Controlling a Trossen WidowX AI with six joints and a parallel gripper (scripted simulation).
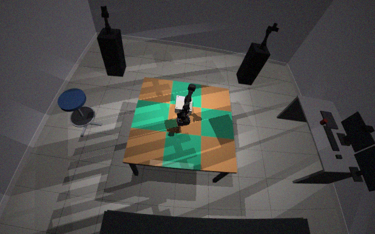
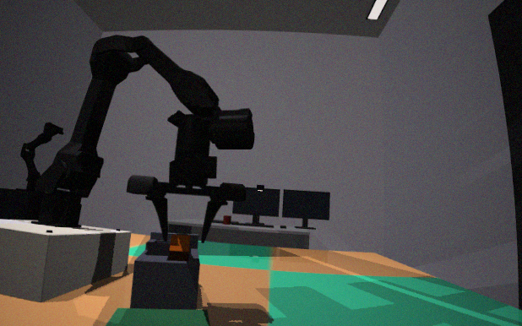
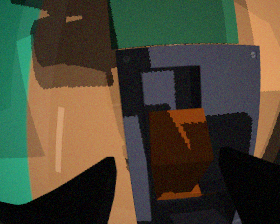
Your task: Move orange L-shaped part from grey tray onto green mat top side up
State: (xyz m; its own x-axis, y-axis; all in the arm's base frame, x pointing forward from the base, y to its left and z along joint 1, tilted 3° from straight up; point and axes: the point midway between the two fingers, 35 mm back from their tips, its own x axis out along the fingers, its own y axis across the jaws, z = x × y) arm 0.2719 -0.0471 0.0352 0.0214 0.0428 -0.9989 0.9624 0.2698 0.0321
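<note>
My gripper tip is now 40 mm above the orange L-shaped part, 30 mm to the right of it and 30 mm past it. From my gripper tip the other things lie so: green mat 140 mm to the right, 100 mm below, 20 mm ahead.
</note>
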